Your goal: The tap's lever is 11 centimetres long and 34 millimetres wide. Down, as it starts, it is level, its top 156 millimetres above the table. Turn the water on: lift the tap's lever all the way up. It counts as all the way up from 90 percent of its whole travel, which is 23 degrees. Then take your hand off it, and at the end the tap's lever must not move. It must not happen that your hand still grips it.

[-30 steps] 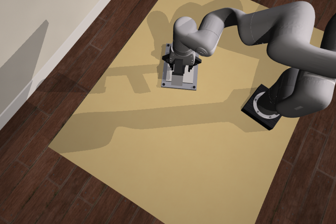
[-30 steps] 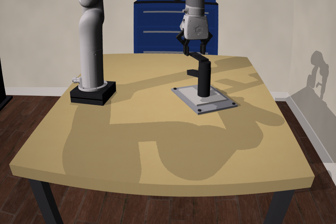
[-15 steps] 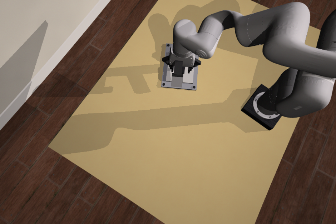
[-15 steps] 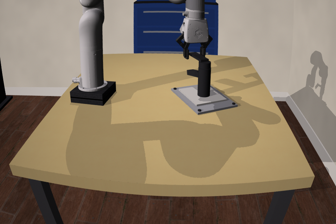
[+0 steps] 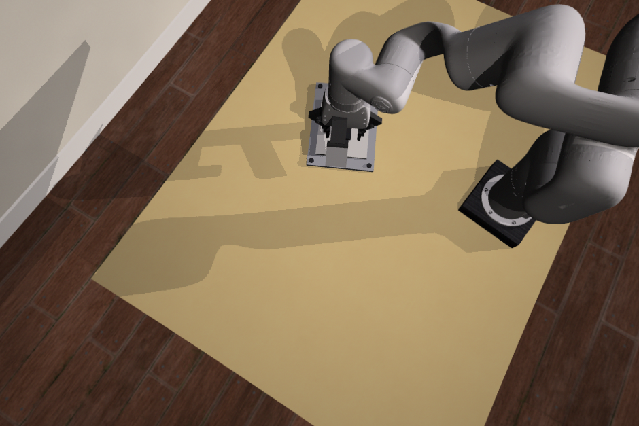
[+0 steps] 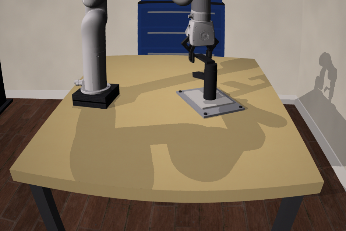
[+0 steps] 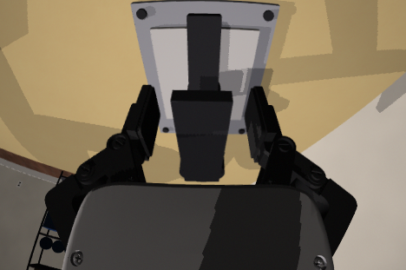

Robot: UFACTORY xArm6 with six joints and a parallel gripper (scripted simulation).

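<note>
My hand is 20 mm short of the black lever and 60 mm to the left of it.
</note>
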